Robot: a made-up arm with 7 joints.
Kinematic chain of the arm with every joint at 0, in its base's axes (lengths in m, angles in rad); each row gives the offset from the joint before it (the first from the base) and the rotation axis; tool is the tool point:
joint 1: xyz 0 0.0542 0 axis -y
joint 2: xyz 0 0.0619 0 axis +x
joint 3: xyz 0 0 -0.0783 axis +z
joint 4: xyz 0 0 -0.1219 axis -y
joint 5: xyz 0 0 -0.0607 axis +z
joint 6: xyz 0 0 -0.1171 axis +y
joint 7: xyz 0 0 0 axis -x
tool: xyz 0 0 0
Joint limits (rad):
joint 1: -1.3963..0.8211
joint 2: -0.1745..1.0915
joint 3: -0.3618..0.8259
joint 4: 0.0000..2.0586
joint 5: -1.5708..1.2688
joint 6: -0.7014..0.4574
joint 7: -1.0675..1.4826
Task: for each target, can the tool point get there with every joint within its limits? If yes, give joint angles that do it. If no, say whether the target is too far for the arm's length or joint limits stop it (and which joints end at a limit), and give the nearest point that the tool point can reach.
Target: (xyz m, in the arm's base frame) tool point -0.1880 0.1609 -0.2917
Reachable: yes | joints -0.9278 0.0420 0.2525 0.7771 -0.6545 0.0952 1.1474
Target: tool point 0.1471 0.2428 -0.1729
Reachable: yes | joints -0.1917 0.6865 0.0459 1.6285 0.1265 -0.0225 0.2944
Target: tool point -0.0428 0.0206 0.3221
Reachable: no: joint limits stop it (at a limit: joint 1, joint 2, joint 4) | nearest point 0.0537 0.2672 0.1123 | short by 0.338 m
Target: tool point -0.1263 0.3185 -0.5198
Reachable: no: too far | nearest point -0.0835 0.2499 -0.3435 | short by 0.194 m
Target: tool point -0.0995 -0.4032 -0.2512
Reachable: no: too far | nearest point -0.1084 0.0124 -0.2736 | short by 0.416 m
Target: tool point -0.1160 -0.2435 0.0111
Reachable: no: joint limits stop it (at a limit: joint 1, joint 2, joint 3) | nearest point -0.1061 0.0310 -0.1803 | short by 0.335 m
